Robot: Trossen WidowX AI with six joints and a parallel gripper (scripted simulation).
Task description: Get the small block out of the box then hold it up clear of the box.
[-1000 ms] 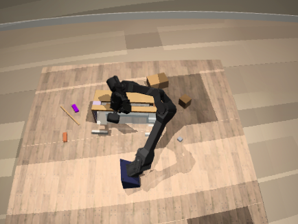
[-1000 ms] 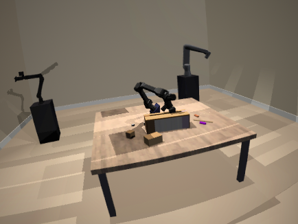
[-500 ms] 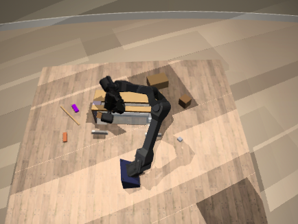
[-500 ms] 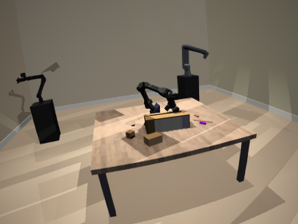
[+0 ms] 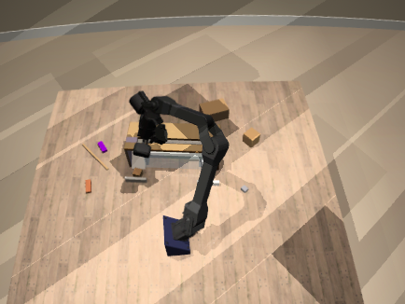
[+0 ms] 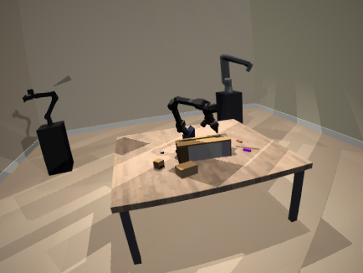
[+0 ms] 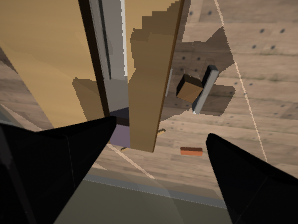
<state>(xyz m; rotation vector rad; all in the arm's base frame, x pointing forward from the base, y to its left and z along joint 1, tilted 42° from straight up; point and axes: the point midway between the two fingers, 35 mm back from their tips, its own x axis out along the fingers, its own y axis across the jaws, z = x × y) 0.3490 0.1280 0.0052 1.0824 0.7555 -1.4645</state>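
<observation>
Now: gripper tip 13 cm above the small tan block, 3 cm to the right of it and 3 cm past it. From my gripper tip the other things lie so: thin wooden stick 22 cm to the left, 14 cm below, 10 cm ahead; then purple piece 19 cm to the left, 14 cm below, 14 cm ahead; then box 13 cm to the right, 8 cm below, 1 cm ahead.
</observation>
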